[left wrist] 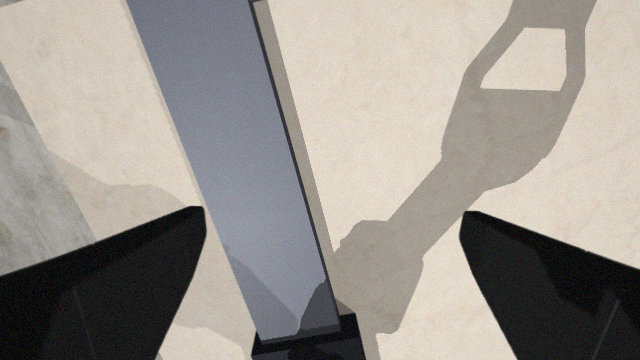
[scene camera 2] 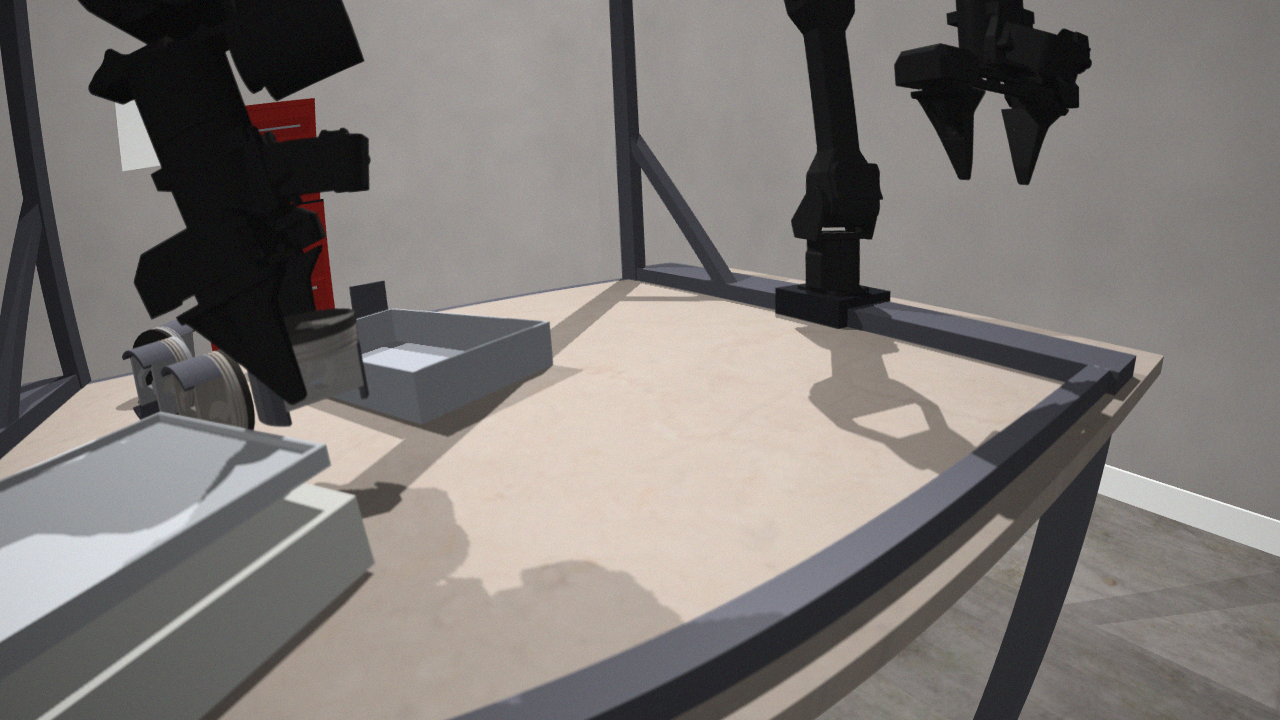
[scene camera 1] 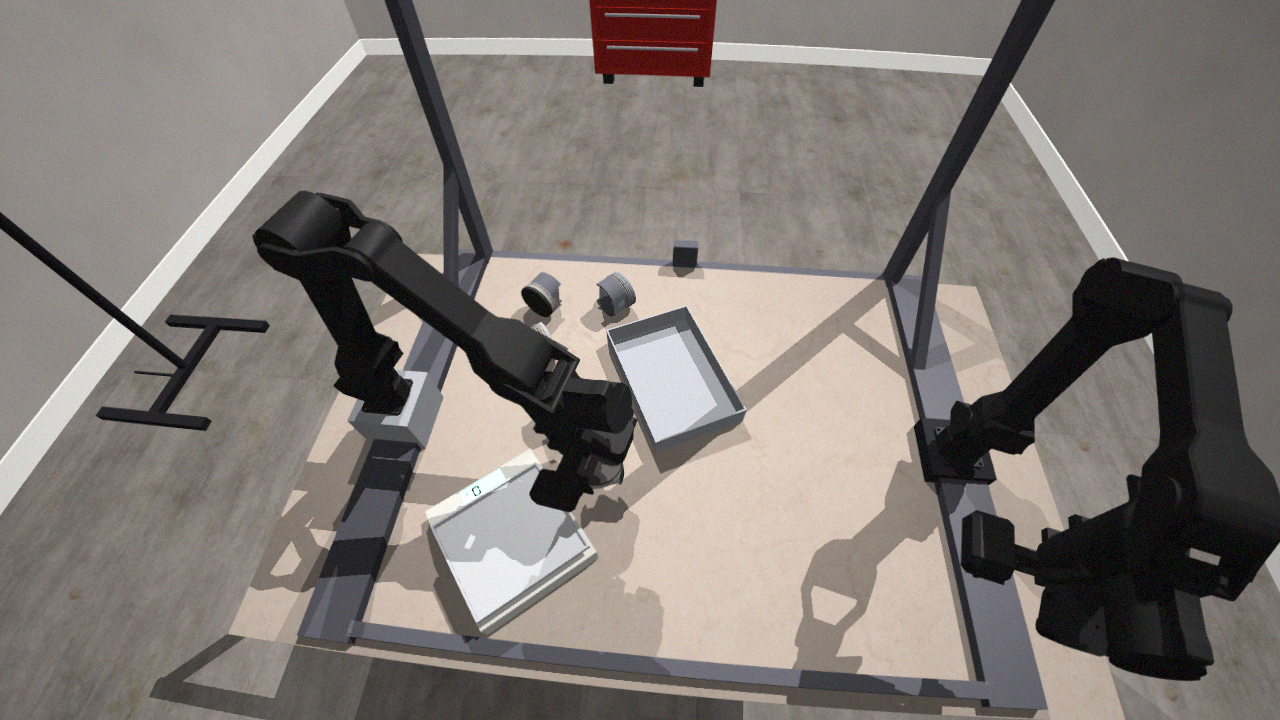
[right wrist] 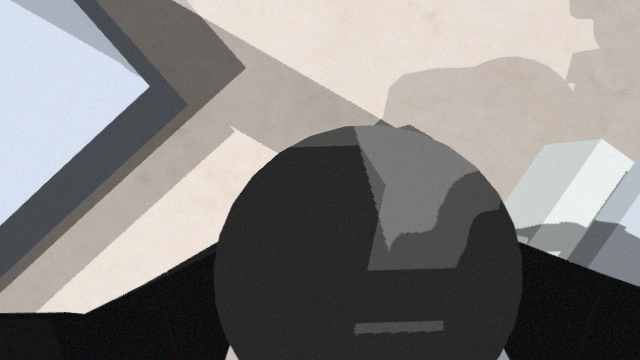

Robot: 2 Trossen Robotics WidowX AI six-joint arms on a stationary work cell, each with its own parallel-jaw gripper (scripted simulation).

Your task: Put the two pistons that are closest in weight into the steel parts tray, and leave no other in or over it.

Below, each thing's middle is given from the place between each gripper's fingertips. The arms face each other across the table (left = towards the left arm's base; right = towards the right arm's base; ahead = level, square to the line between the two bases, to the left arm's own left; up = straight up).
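The steel parts tray (scene camera 2: 507, 350) is 20 cm behind my right hand, 11 cm to the left of it and 9 cm below it. The scale (scene camera 2: 190, 637) is 11 cm to the right of that right hand, 10 cm ahead of it and 6 cm below it. As for the scale pan (scene camera 2: 94, 525), my right gripper is 10 cm to the left of it, 11 cm short of it and 5 cm above it.
With the steel parts tray, my left gripper is 350 mm past it, 400 mm to the left of it and 190 mm above it. The scale is 620 mm to the right of my left hand, 50 mm behind it and 160 mm below it, and the scale pan is 610 mm to the right of that hand, 40 mm behind it and 150 mm below it.
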